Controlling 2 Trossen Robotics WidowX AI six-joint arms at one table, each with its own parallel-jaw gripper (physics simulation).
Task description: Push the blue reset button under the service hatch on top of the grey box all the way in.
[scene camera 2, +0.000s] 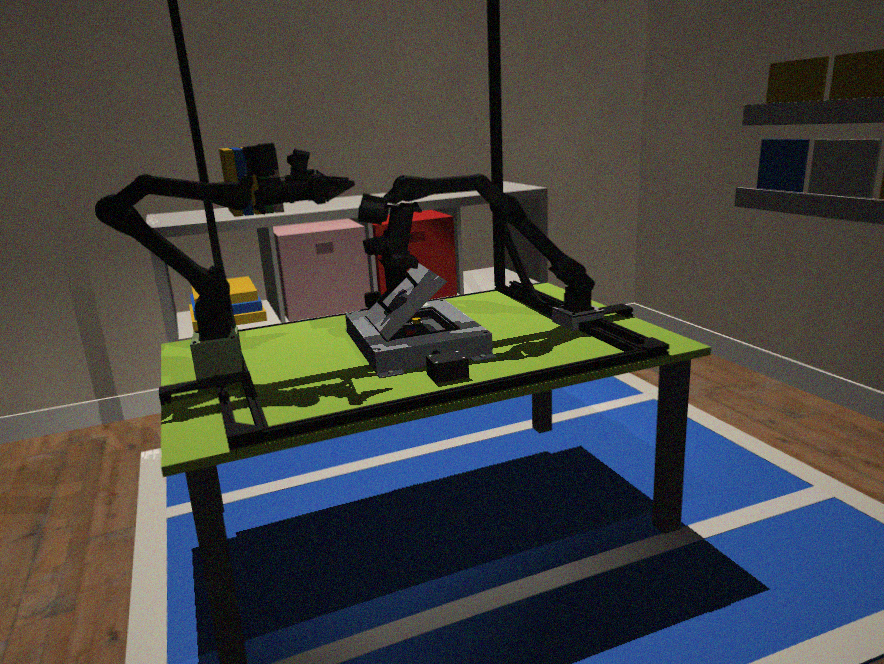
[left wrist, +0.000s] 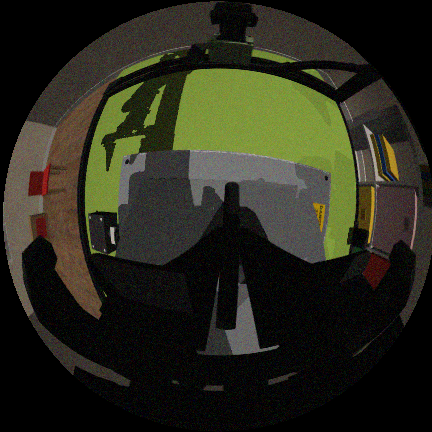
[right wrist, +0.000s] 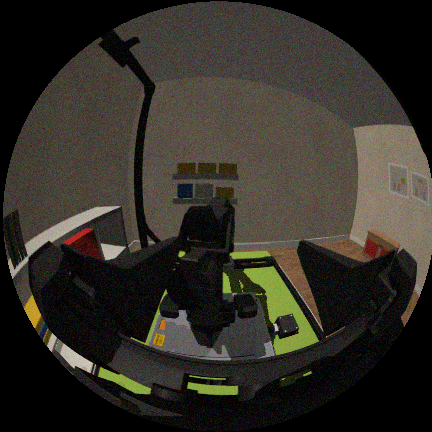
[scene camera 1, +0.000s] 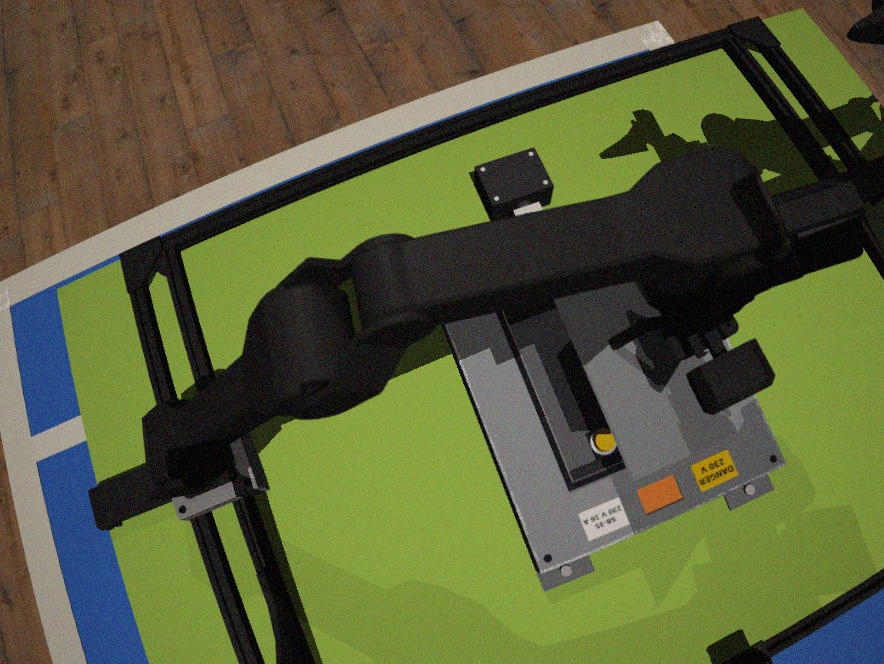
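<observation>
The grey box [scene camera 1: 519, 455] [scene camera 2: 420, 352] [left wrist: 257, 165] [right wrist: 250, 338] sits on the green table. Its service hatch [scene camera 1: 637, 415] [scene camera 2: 408, 299] is tilted up at a steep angle. My left gripper [scene camera 1: 677, 349] [scene camera 2: 395, 266] [left wrist: 230, 233] is shut on the hatch's black bar handle [left wrist: 230, 217] and holds the hatch open. The dark recess [scene camera 1: 571, 409] under it is uncovered. A round yellow knob [scene camera 1: 604, 442] shows at its near end. I see no blue button in any view. My right gripper [scene camera 2: 334, 181] [right wrist: 241, 245] is open and empty, high above the table and away from the box.
A small black block [scene camera 1: 513, 181] [left wrist: 100, 231] [right wrist: 287, 324] stands on the table beside the box. A black frame [scene camera 1: 150, 330] [scene camera 2: 624, 336] runs round the table edge. Shelves with coloured boxes [scene camera 2: 321, 264] stand behind the table.
</observation>
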